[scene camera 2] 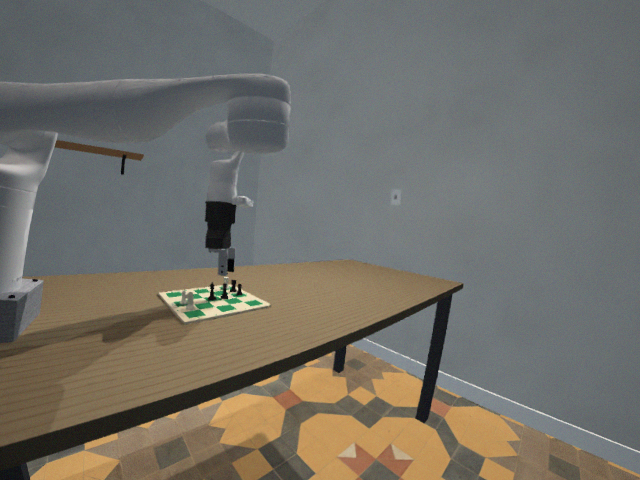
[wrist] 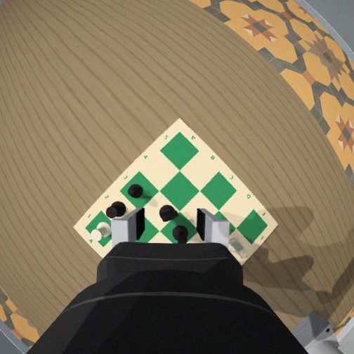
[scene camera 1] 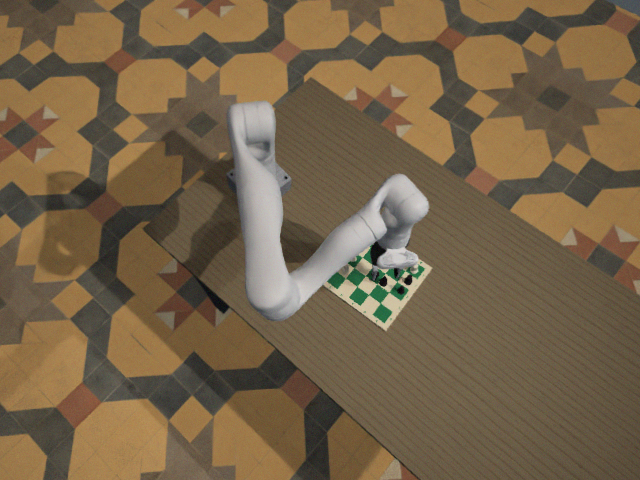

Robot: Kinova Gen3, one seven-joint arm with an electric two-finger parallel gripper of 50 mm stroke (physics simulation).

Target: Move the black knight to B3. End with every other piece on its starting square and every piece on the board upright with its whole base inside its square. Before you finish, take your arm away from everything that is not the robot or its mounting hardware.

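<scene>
The black knight, by its angular head, appears to be the piece on B3 of the green-and-cream board. It looks upright, set off-centre toward C4; whether its whole base is inside B3 is unclear. A taller black piece stands close by on C3. Black pieces stand on A2 and A3. My gripper is open and empty, its fingertips a little above the B3 and C3 pieces.
A white piece stands on A1, left of a finger in the wrist view. White pieces stand at the board's opposite side, partly hidden in the wrist view. The wooden table bears the board and arm mount.
</scene>
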